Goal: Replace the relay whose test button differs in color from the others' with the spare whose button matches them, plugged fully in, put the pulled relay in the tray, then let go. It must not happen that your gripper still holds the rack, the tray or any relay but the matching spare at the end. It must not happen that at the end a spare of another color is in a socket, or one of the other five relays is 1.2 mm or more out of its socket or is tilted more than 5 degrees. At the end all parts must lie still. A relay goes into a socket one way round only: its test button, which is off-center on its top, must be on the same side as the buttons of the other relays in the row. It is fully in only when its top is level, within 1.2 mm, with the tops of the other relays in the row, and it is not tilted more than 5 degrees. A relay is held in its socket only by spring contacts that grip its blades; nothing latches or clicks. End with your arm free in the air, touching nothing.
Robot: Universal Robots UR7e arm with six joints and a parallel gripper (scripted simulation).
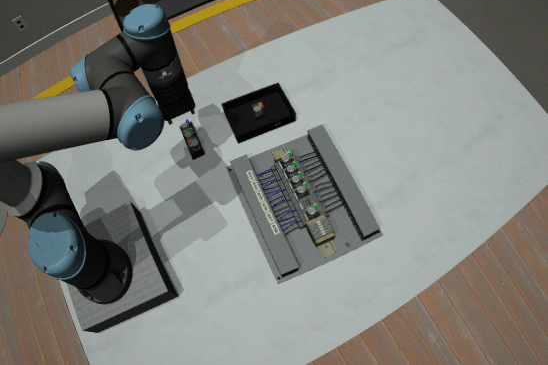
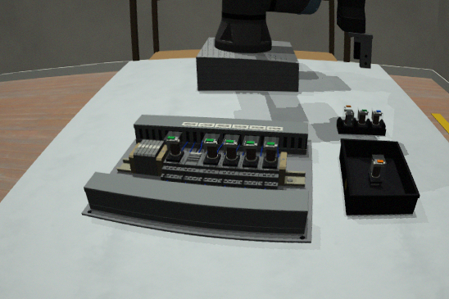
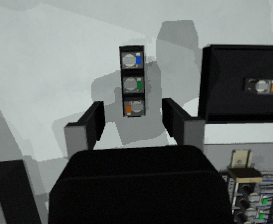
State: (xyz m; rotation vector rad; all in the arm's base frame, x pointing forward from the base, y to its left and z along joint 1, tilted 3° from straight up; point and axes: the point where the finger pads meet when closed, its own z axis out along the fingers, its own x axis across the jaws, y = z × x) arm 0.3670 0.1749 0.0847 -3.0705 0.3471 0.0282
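The blue-button relay lies 130 mm below my hand, 40 mm to the left of it and 10 mm ahead of it. Also, from my hand: black tray (190 mm ahead, 140 mm below, 40 mm to the right).
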